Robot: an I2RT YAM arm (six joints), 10 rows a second.
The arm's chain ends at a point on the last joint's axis. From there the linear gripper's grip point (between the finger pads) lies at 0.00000 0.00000 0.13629 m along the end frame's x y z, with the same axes.
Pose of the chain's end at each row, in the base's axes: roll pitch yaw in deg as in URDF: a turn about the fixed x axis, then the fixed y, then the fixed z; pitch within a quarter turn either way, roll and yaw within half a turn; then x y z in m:
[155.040, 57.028, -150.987, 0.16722, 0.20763, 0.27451]
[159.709, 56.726, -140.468, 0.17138, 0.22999, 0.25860]
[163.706, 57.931, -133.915, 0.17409, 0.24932, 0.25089]
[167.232, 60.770, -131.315, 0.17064, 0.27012, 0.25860]
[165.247, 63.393, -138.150, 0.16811, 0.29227, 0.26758]
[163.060, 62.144, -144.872, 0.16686, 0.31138, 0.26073]
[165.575, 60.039, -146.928, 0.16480, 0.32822, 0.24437]
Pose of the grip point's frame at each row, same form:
[155.040, 57.028, -150.987, 0.22998, 0.30820, 0.20726]
[159.709, 56.726, -140.468, 0.22373, 0.33447, 0.18847]
[163.706, 57.931, -133.915, 0.22343, 0.35570, 0.18143]
[167.232, 60.770, -131.315, 0.22460, 0.37713, 0.19369]
[165.247, 63.393, -138.150, 0.23273, 0.39674, 0.20855]
[163.060, 62.144, -144.872, 0.23829, 0.41018, 0.19981]
[165.575, 60.039, -146.928, 0.24210, 0.41907, 0.17845]

